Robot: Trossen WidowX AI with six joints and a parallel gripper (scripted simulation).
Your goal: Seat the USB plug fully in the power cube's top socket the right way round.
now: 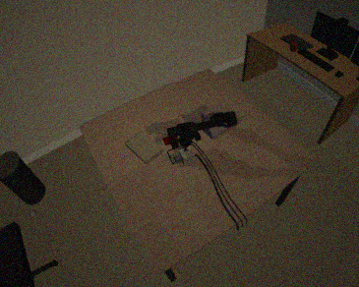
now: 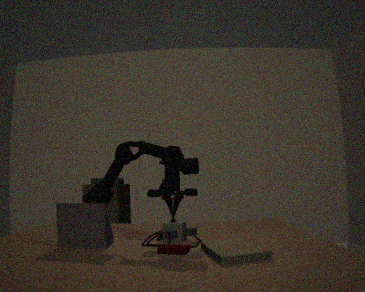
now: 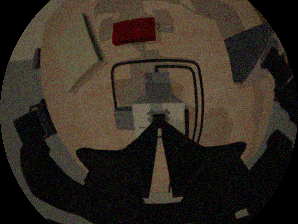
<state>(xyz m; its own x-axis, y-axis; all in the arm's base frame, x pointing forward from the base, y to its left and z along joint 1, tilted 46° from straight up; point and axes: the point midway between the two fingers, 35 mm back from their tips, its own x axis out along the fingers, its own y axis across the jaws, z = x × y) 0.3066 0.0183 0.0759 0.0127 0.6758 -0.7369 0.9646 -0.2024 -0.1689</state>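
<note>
Now: gripper tip 2 cm above the dark USB plug. Also, from my gripper tip: red block (18 cm to the right, 9 cm below); then flat pale slab (18 cm ahead, 24 cm to the right, 9 cm below).
</note>
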